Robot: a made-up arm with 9 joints. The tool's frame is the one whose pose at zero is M. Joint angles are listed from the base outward.
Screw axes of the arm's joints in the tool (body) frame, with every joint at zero. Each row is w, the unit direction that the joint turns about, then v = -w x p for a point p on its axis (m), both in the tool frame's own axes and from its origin. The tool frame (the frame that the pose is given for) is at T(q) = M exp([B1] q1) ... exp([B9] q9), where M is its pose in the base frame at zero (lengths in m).
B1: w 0 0 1 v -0.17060 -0.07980 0.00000
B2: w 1 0 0 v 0.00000 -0.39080 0.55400
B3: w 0 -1 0 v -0.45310 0.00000 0.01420
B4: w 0 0 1 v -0.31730 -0.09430 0.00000
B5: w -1 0 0 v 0.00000 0.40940 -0.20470
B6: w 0 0 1 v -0.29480 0.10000 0.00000
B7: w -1 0 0 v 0.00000 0.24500 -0.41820
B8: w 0 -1 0 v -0.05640 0.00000 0.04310
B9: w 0 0 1 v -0.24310 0.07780 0.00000
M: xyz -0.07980 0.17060 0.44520 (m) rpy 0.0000 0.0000 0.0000 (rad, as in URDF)
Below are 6 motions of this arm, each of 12 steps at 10 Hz.
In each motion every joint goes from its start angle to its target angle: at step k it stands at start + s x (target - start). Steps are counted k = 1, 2, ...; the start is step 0. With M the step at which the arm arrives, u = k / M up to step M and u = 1 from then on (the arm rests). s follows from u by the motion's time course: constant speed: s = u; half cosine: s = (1 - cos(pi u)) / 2; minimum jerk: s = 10 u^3 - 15 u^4 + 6 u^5.
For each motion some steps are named. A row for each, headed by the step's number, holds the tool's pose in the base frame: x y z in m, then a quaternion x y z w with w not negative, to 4 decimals.
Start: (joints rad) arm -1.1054 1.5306 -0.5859 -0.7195 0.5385 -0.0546 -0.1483 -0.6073 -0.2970
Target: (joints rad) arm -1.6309 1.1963 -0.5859 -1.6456 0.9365 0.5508 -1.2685 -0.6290 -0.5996
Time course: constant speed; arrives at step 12
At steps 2, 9, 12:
2: -0.1259 -0.5546 0.5842 0.6430 0.4660 -0.3599 0.4898
9: -0.2426 -0.6510 0.3245 0.8034 0.4159 -0.4099 0.1164
12: -0.3612 -0.6039 0.1639 -0.8529 -0.3454 0.3828 0.0818

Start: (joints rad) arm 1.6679 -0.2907 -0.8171 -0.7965 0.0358 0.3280 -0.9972 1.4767 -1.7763
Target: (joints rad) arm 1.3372 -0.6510 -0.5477 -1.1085 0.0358 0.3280 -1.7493 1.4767 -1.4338
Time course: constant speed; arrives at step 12
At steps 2, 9, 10, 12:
2: 0.2330 0.0883 0.4242 0.5036 -0.0649 -0.5074 0.6963
9: 0.1538 -0.1567 0.3771 0.6595 -0.1067 -0.5511 0.5000
10: 0.1368 -0.1892 0.3608 0.6803 -0.1109 -0.5502 0.4714
12: 0.1012 -0.2507 0.3213 0.7205 -0.1178 -0.5431 0.4148

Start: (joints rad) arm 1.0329 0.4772 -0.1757 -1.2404 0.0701 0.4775 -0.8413 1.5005 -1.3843
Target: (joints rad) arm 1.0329 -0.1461 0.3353 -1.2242 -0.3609 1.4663 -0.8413 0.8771 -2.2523
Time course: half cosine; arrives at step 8
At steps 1, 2, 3, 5, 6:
1: 0.3473 -0.3392 0.6231 0.5191 -0.0339 -0.7226 0.4552
2: 0.3260 -0.3593 0.5732 0.5628 0.0447 -0.7019 0.4342
3: 0.3044 -0.3669 0.5034 0.6111 0.1602 -0.6507 0.4214
5: 0.2687 -0.3072 0.3928 0.6295 0.3822 -0.4695 0.4871
6: 0.2430 -0.2667 0.3672 0.5976 0.4372 -0.3848 0.5511

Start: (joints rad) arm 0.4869 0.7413 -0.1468 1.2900 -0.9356 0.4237 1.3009 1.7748 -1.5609
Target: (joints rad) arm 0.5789 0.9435 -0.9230 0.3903 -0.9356 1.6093 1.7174 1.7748 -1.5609
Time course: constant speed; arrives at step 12
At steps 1, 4, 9, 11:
1: 0.1675 -0.5594 0.1309 0.9899 0.0884 0.0198 0.1088
4: 0.1123 -0.5704 0.1021 0.9951 0.0513 -0.0788 0.0309
9: 0.0123 -0.5672 0.1459 -0.9743 0.0578 0.2153 0.0323
11: -0.0182 -0.5558 0.1871 -0.9609 0.1088 0.2520 0.0373

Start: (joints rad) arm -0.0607 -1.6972 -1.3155 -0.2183 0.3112 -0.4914 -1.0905 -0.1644 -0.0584
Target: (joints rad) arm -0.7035 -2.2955 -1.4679 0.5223 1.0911 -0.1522 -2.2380 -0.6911 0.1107
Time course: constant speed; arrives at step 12
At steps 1, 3, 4, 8, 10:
1: 0.5852 -0.3472 -0.2909 -0.4642 0.0188 -0.6640 0.5859
3: 0.5595 -0.4288 -0.3032 -0.3972 0.1069 -0.6959 0.5886
4: 0.5409 -0.4716 -0.3048 -0.3566 0.1475 -0.7135 0.5848
8: 0.4223 -0.6462 -0.2832 -0.1568 0.2691 -0.7854 0.5349
10: 0.3338 -0.7274 -0.2577 -0.0430 0.2979 -0.8170 0.4918

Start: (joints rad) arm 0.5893 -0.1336 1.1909 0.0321 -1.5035 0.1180 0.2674 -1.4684 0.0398
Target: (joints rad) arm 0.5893 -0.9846 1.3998 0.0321 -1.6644 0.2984 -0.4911 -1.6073 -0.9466
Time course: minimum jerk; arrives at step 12
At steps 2, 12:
2: -0.1824 -0.3995 0.0697 -0.0147 0.1210 0.7906 0.6001
12: 0.0853 -0.4165 -0.0445 -0.4825 0.0876 0.7040 0.5138

